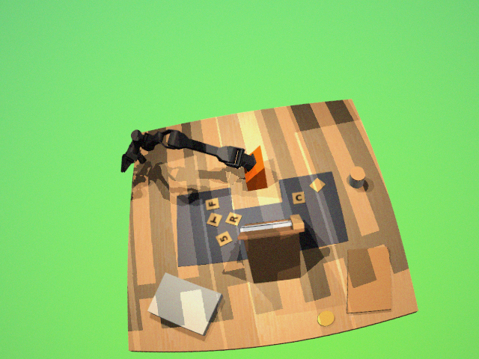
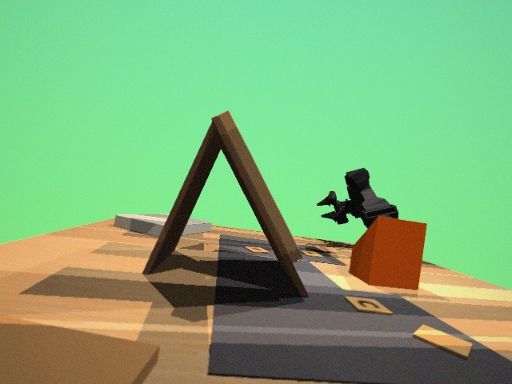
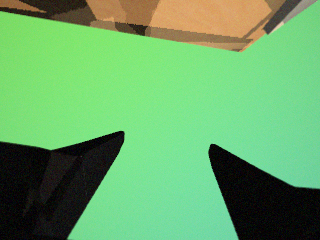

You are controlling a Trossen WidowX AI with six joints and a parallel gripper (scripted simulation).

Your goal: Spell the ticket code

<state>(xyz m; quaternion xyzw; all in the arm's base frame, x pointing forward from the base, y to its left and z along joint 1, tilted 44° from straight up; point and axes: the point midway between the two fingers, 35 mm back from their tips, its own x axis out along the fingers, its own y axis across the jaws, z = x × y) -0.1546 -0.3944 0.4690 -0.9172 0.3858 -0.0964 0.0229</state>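
The white ticket is 46 cm ahead of my gripper tip, 64 cm to the left of it and 6 cm below it. The rest, counted from my gripper tip: dark mat: 34 cm ahead, 60 cm to the left, 14 cm below; then flat tan slab: 83 cm ahead, 98 cm to the left, 14 cm below.
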